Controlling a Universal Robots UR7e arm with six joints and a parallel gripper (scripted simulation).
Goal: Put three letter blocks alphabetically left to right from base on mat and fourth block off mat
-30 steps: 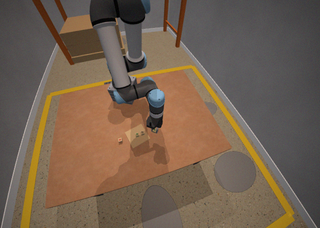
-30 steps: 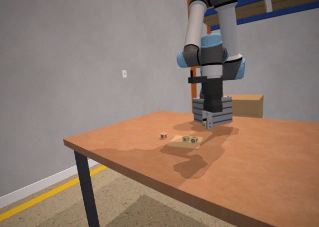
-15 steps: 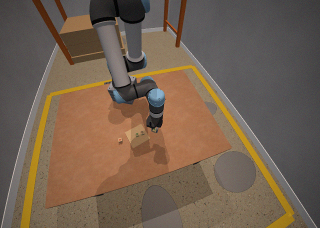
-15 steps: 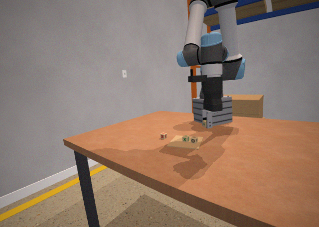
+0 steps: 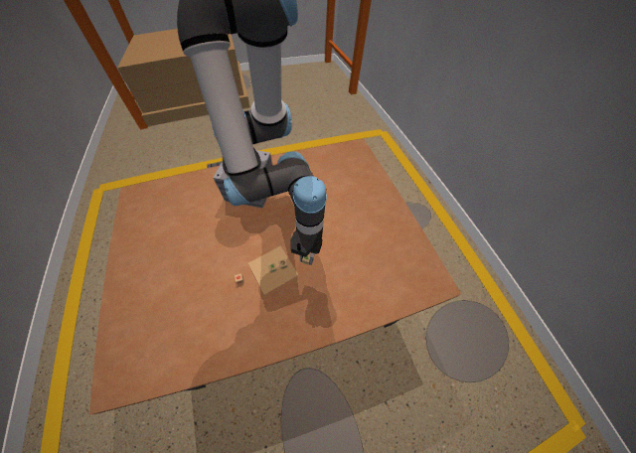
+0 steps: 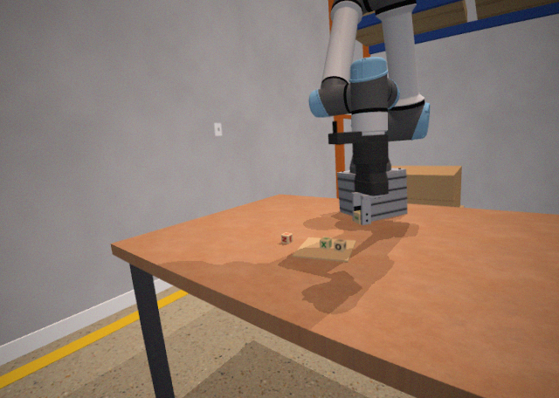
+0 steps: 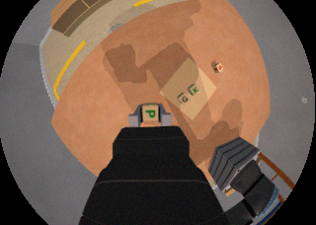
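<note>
Now: hand 120 mm to the left of the tan mat, 120 mm above it and 40 mm past it.
</note>
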